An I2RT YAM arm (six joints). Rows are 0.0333 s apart.
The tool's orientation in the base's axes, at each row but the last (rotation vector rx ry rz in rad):
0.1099 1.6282 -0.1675
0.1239 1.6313 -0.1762
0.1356 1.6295 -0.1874
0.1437 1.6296 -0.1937
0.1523 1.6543 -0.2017
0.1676 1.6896 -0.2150
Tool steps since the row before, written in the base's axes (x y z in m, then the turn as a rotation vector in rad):
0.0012 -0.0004 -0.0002 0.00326 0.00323 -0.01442
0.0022 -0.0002 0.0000 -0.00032 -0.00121 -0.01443
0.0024 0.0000 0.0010 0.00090 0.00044 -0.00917
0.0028 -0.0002 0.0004 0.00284 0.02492 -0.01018
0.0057 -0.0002 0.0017 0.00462 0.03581 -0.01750
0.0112 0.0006 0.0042 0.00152 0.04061 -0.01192
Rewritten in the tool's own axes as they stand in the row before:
0.0001 -0.0002 0.0013 0.01407 0.00434 0.00348
-0.0001 0.0002 0.0022 0.01445 -0.00068 0.00081
-0.0012 0.0004 0.0023 0.00907 0.00097 0.00135
-0.0006 0.0004 0.0027 0.00935 0.02533 -0.00189
-0.0022 0.0010 0.0054 0.01625 0.03664 -0.00194
-0.0056 0.0030 0.0101 0.01105 0.04032 -0.00676

